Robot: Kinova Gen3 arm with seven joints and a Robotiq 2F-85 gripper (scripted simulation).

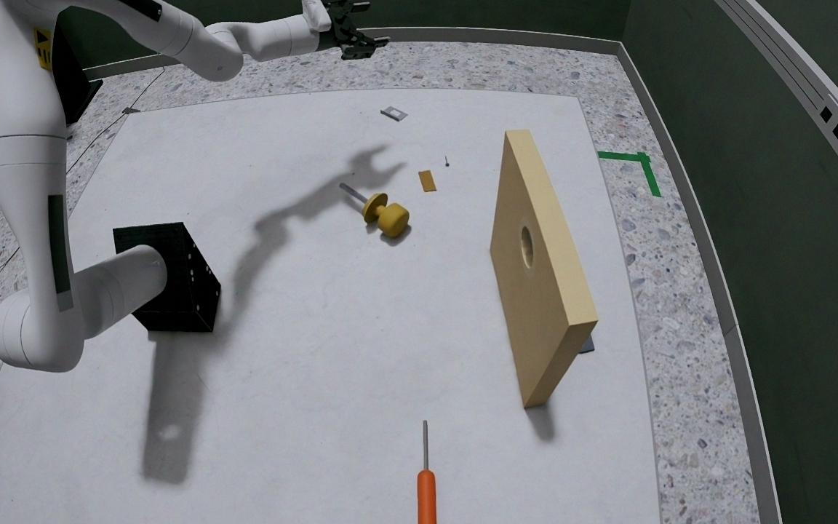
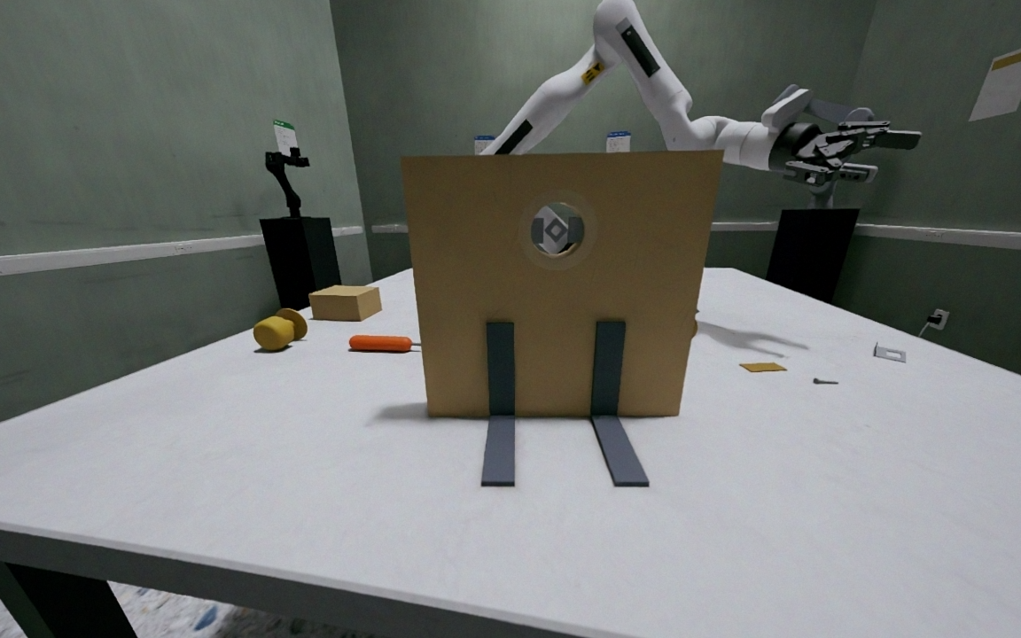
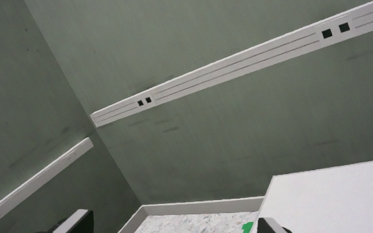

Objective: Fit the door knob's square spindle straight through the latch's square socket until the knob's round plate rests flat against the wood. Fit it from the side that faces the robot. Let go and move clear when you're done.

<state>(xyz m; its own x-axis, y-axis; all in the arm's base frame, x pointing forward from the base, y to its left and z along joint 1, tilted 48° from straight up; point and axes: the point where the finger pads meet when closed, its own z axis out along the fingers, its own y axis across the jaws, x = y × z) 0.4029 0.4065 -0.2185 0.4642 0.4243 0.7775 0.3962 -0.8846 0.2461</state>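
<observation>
The brass plate lies 80 mm ahead of my hand, 150 mm to the right of it and 300 mm below it. Also, from my hand: cardboard box (140 mm behind, 960 mm to the right, 270 mm below); then orange-handled screwdriver (60 mm ahead, 730 mm to the right, 280 mm below); then small screw (130 mm ahead, 100 mm to the right, 290 mm below).
</observation>
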